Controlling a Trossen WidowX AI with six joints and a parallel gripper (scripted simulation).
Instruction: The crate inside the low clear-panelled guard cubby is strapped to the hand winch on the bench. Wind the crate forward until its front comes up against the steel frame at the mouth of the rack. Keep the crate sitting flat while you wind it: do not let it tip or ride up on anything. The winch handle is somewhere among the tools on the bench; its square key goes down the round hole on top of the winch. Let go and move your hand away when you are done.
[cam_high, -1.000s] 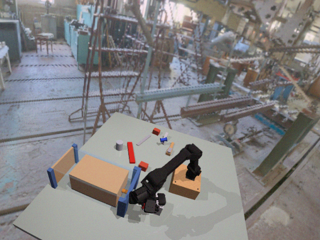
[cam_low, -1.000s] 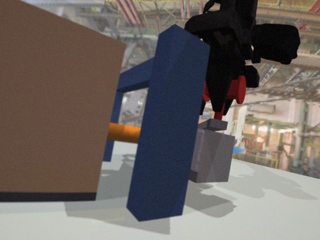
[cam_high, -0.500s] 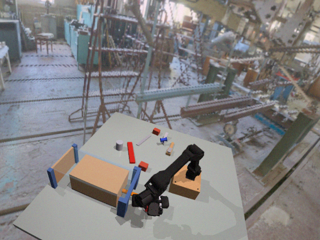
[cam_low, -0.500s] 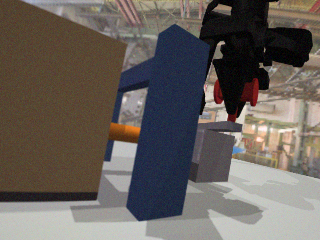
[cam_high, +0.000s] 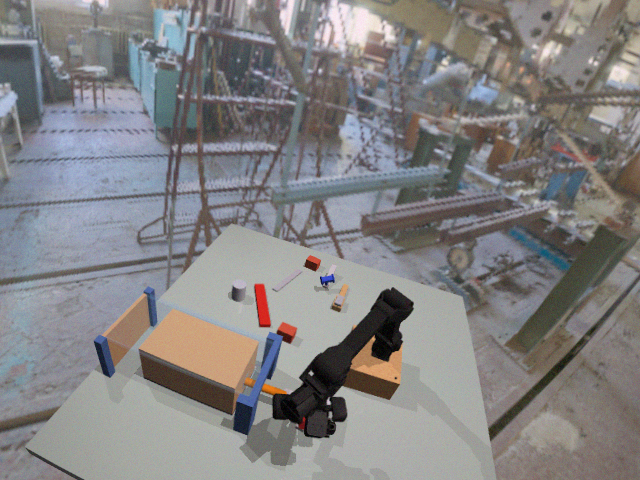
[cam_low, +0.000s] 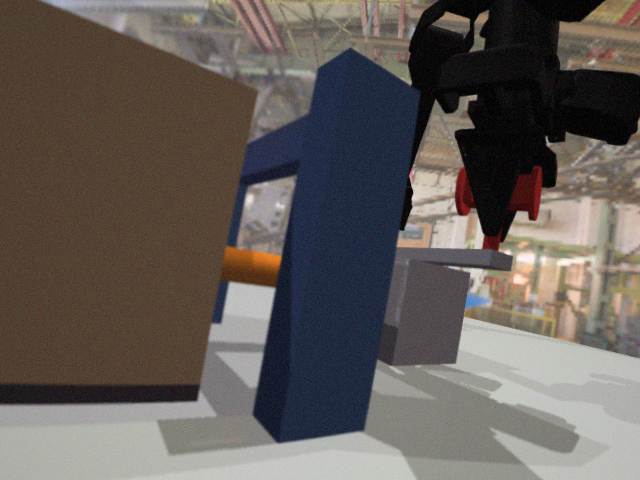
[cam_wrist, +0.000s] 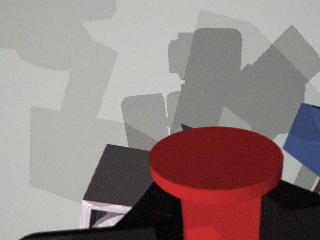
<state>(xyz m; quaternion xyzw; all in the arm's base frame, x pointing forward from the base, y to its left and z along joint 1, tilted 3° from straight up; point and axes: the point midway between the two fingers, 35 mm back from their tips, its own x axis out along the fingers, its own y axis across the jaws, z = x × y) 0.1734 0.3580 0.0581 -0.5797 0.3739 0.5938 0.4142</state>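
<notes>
Right now my gripper tip is 4 cm to the left of the winch handle with red knob and 1 cm above it. Also, from my gripper tip: grey winch (2 cm behind, 11 cm to the right, 8 cm below); then blue steel frame (15 cm ahead, 9 cm to the right, 1 cm below); then red bar (31 cm ahead, 47 cm to the right, 11 cm below).
</notes>
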